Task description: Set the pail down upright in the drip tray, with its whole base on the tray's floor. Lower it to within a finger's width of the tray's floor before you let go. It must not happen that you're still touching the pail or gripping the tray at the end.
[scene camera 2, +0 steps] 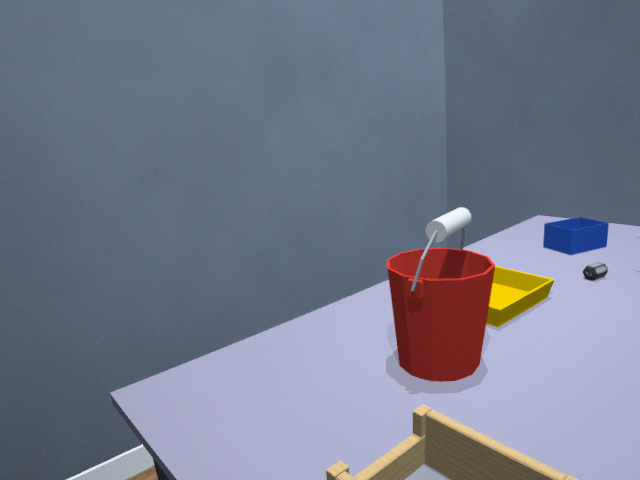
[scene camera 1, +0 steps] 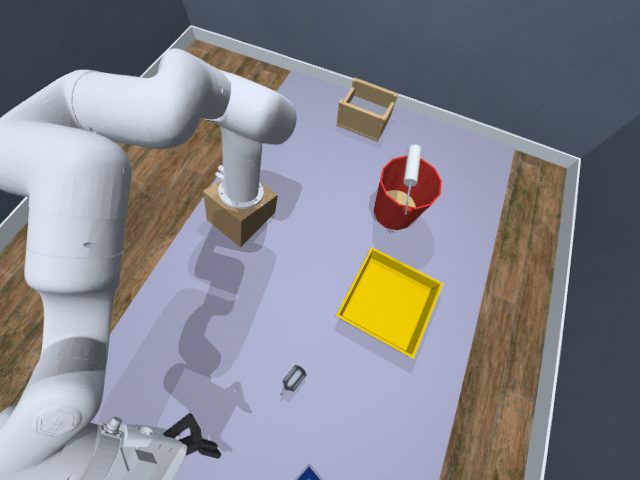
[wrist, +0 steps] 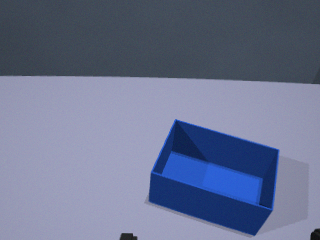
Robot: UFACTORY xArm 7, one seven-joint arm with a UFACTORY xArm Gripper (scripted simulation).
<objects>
yellow drip tray: scene camera 2; scene camera 1; not seen in the wrist view (out of frame)
red pail: scene camera 2; scene camera 1; not seen in the wrist view (out of frame)
same spot on yellow drip tray: (scene camera 2: 508, 285) = (scene camera 1: 372, 332)
same spot on red pail: (scene camera 2: 440, 329) = (scene camera 1: 395, 176)
</objects>
